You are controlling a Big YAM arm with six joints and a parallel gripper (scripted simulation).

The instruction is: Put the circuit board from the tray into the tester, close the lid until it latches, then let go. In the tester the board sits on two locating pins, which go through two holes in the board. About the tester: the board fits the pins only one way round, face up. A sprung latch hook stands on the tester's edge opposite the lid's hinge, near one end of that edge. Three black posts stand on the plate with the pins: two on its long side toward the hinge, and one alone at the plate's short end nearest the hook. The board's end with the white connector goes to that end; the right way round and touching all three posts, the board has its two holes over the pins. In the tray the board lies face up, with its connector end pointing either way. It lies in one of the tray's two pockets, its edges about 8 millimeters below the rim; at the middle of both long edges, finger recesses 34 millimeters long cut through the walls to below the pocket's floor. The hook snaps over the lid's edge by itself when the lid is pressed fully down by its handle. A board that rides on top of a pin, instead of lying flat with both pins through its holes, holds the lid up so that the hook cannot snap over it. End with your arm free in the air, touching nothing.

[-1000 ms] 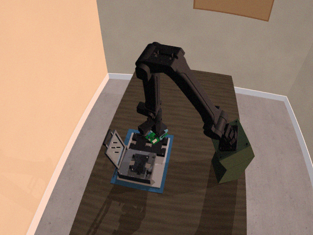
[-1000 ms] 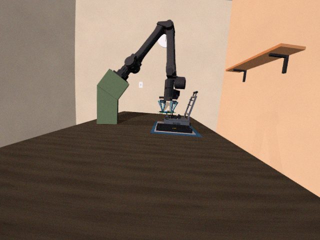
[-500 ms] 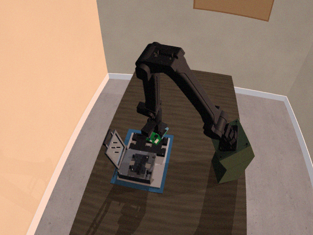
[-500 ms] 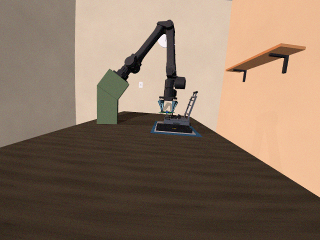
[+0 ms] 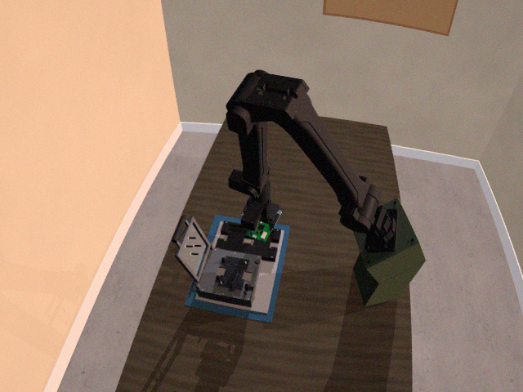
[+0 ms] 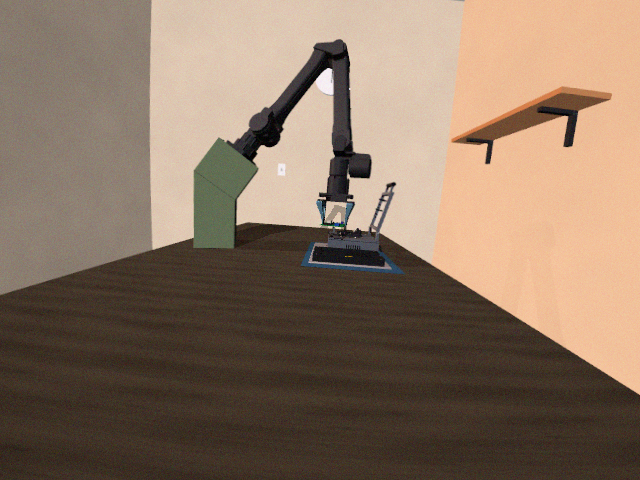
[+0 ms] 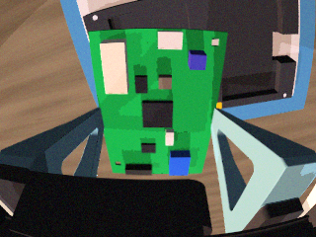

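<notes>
The green circuit board lies right at my hand. Round my hand: black latch hook 50 mm behind, 220 mm to the left, 30 mm below; tester lid 150 mm ahead, 200 mm to the left, 60 mm above.
</notes>
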